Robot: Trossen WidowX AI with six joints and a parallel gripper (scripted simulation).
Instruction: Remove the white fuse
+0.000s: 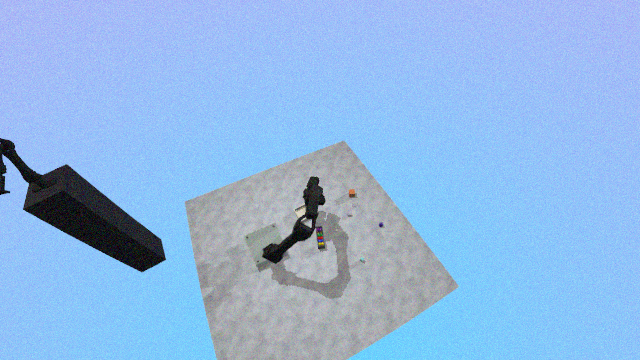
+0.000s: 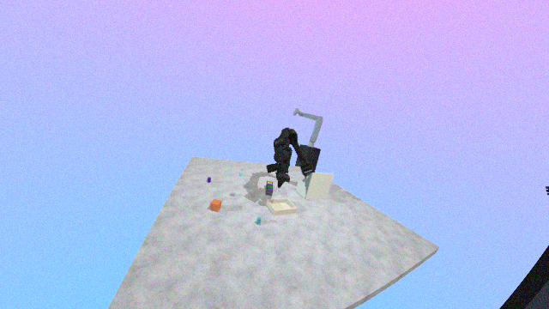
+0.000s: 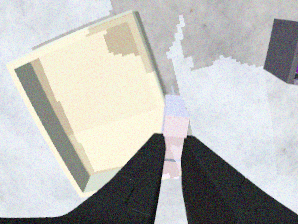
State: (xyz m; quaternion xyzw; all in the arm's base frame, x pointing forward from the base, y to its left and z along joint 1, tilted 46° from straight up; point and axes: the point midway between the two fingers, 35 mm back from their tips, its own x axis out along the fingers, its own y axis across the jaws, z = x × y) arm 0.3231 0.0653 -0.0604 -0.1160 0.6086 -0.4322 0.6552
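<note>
My gripper tip is now 1 cm above the white fuse. Round my gripper tip: tray: 10 cm below, 5 cm to the left, 1 cm behind; green fuse: 14 cm to the right, 8 cm below, 3 cm behind; red fuse: 15 cm to the right, 8 cm below, 3 cm behind.
</note>
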